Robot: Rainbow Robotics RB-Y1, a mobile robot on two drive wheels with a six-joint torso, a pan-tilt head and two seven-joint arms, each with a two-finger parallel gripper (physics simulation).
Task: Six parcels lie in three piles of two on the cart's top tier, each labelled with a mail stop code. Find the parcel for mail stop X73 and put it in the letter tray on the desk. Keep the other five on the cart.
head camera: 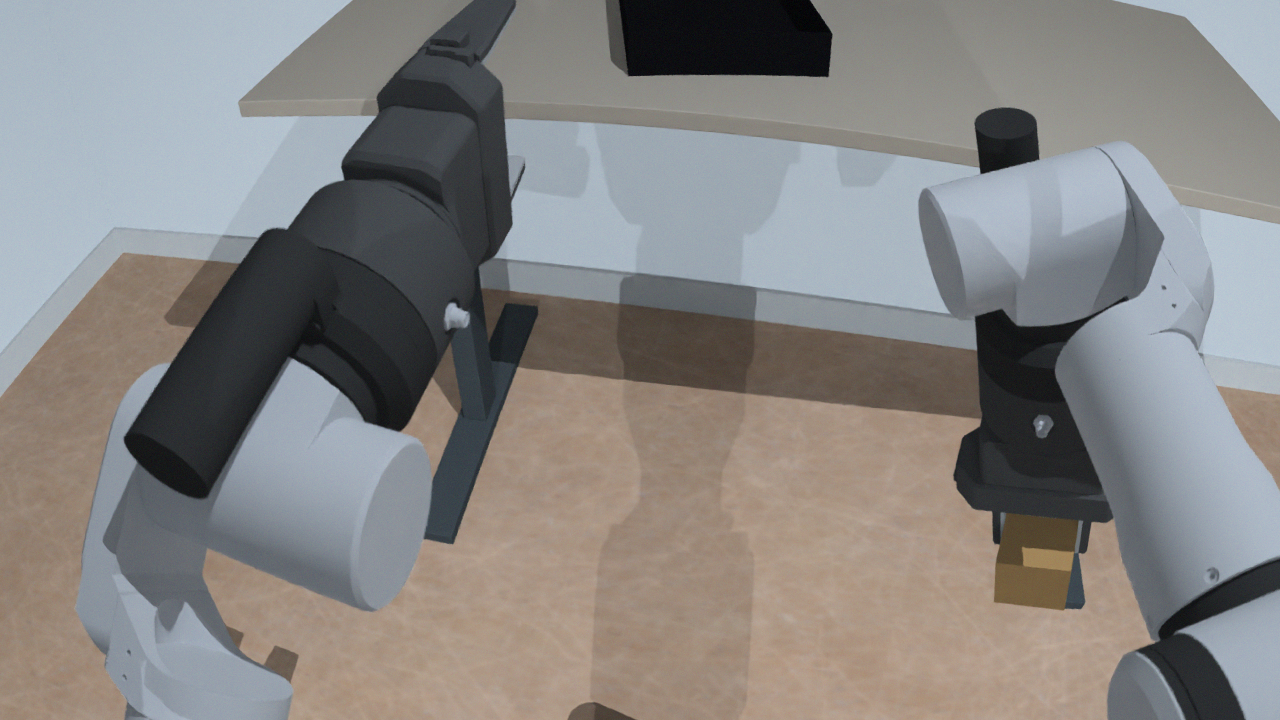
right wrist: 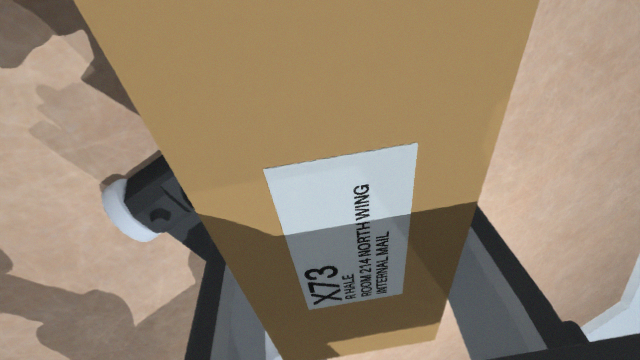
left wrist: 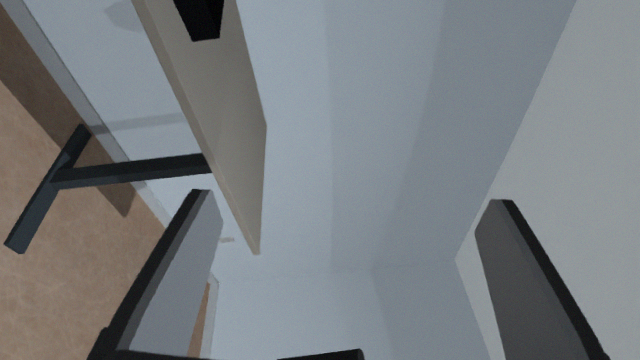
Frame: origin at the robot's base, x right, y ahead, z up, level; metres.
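Seen in the pictures: left gripper, fingertip midpoint: (head camera: pixel 504 84) (left wrist: pixel 348 211); right gripper, fingertip midpoint: (head camera: pixel 1041 538) (right wrist: pixel 335 197).
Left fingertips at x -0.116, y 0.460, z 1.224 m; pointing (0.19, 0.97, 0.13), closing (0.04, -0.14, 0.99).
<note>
Pixels of each thing's top centre, then the offset from my left fingertips to it. "*": a spot on its surface instead. Level surfaces: height alone.
- brown parcel at its top centre: (right wrist: pixel 421 278) (head camera: pixel 1064 469) dx +0.361, dy -0.062, dz -0.215 m
- black letter tray at a spot on its surface: (head camera: pixel 729 44) * dx +0.129, dy +0.616, dz -0.229 m
- desk at its surface level: dz -0.272 m
- dark desk leg with a long foot, surface spot: (head camera: pixel 474 474) * dx -0.323, dy +0.733, dz -1.201 m
The brown parcel (head camera: pixel 1033 580) (right wrist: pixel 310 100) has a white label reading X73, R HALE, ROOM 214 NORTH WING, which faces the right wrist camera. My right gripper (head camera: pixel 1040 546) is shut on this parcel and holds it above the floor, at the lower right in the head view. My left gripper (left wrist: pixel 348 211) is open with nothing between its fingers; in the head view it points up toward the desk's near left edge. The black letter tray (head camera: pixel 729 44) (left wrist: pixel 206 20) stands on the desk (head camera: pixel 913 80) (left wrist: pixel 225 100), cut off by the top of both views. The cart does not show.
A dark desk leg with a long foot (head camera: pixel 474 474) (left wrist: pixel 35 215) stands on the floor below the desk, beside my left arm in the head view. A pale wall with a skirting board runs behind the desk. Part of my base shows in the right wrist view.
</note>
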